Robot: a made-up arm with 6 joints.
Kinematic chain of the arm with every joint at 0, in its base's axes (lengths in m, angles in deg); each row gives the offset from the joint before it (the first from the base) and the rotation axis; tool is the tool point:
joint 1: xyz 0 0 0.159 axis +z
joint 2: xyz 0 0.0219 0 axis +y
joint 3: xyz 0 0 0.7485 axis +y
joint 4: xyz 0 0 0.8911 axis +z
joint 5: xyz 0 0 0 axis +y
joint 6: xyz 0 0 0.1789 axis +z
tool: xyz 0 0 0
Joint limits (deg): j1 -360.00..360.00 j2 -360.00..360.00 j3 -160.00..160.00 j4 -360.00..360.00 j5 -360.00..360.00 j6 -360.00..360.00
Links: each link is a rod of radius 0.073 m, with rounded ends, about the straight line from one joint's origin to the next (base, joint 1, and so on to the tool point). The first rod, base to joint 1, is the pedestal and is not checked.
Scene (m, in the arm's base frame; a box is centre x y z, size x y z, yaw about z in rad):
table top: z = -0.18
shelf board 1: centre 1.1 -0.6 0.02 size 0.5 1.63 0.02 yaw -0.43
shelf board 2: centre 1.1 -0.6 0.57 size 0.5 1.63 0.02 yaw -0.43
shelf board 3: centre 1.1 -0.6 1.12 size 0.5 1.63 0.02 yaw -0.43
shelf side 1: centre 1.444 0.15 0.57 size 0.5 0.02 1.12 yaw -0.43
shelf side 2: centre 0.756 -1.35 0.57 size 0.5 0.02 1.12 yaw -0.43
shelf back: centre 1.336 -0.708 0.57 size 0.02 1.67 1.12 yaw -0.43
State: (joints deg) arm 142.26 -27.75 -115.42 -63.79 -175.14 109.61
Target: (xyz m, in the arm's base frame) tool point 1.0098 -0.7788 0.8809
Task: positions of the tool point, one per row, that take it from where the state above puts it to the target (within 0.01 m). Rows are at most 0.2 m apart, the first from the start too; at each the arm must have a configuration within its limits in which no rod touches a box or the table.
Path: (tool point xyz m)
1: 0.5272 -0.5274 0.3155
2: 0.4628 -0.5438 0.3796
3: 0.3966 -0.5485 0.4384
4: 0.3311 -0.5417 0.4916
5: 0.2683 -0.5243 0.5387
6: 0.2102 -0.4973 0.5794
7: 0.1584 -0.4622 0.6135
8: 0.2546 -0.5620 0.6844
9: 0.3657 -0.6485 0.7446
10: 0.4884 -0.7179 0.7939
11: 0.6187 -0.7673 0.8320
12: 0.7524 -0.7944 0.8590
13: 0.8844 -0.7982 0.8752
14: 1.0098 -0.7787 0.8810

